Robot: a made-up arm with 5 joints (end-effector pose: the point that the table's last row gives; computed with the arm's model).
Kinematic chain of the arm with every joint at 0, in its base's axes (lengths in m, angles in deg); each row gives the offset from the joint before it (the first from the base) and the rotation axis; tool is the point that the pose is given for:
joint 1: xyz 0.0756 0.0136 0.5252 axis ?
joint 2: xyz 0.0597 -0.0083 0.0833 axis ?
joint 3: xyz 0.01 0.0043 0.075 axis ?
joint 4: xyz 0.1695 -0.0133 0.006 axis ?
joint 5: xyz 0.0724 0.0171 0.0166 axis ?
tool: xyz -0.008 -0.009 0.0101
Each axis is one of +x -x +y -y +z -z.
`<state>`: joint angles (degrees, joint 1 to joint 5).
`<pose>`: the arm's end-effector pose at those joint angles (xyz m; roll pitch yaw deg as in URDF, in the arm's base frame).
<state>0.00 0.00 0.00 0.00 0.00</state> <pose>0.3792 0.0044 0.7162 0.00 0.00 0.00</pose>
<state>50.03 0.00 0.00 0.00 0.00</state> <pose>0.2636 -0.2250 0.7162 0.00 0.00 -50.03</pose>
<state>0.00 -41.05 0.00 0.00 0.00</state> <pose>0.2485 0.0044 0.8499 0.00 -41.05 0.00</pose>
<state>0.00 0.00 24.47 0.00 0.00</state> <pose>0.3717 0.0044 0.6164 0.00 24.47 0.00</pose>
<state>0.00 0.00 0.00 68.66 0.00</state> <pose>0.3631 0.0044 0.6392 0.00 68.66 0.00</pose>
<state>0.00 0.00 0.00 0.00 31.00</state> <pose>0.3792 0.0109 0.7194 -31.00 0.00 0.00</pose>
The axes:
joint 1: -z
joint 2: +y
joint 3: +y
joint 4: +y
joint 5: -x

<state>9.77 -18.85 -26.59 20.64 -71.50</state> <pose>0.2837 -0.0350 0.8449 71.50 -24.80 -9.77</pose>
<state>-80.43 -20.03 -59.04 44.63 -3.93</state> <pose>0.1033 0.1185 0.9079 3.93 -34.44 80.43</pose>
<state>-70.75 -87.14 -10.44 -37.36 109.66</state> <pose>0.0297 -0.0804 0.8197 70.34 -45.06 -109.25</pose>
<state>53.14 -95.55 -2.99 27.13 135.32</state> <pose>0.0614 0.0547 0.8440 -135.32 -71.41 -53.14</pose>
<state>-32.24 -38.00 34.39 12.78 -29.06</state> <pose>0.3000 0.1398 0.7009 29.06 9.17 32.24</pose>
